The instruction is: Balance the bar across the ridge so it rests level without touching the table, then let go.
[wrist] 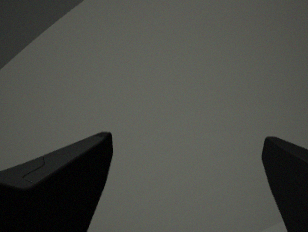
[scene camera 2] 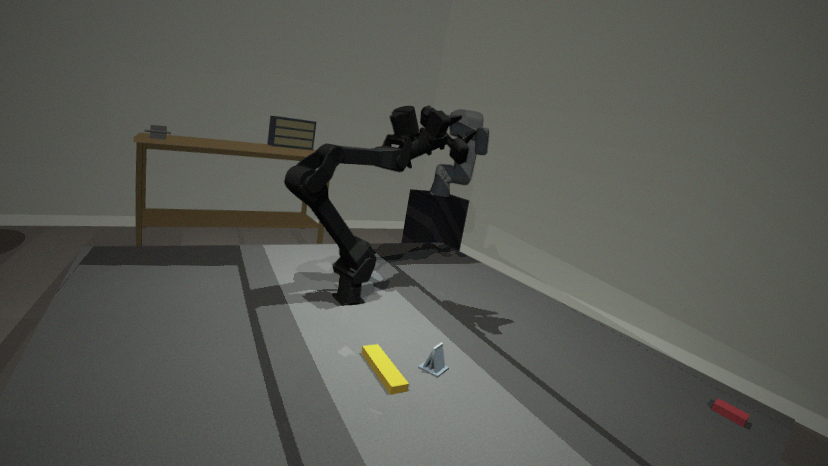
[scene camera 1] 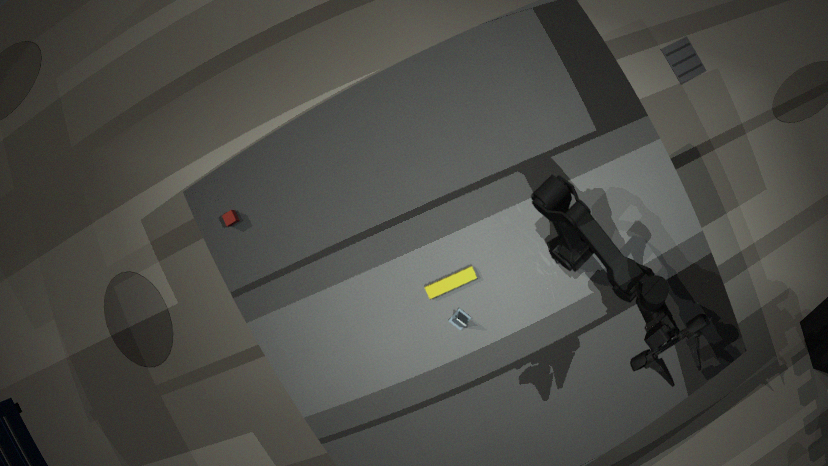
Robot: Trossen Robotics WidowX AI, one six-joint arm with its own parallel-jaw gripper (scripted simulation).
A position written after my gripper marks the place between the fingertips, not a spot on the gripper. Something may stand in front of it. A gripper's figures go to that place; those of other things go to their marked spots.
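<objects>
My gripper (scene camera 2: 468, 124) is 1090 mm from the lens. As for the yellow bar (scene camera 2: 390, 377), I find it 690 mm from the lens.
</objects>
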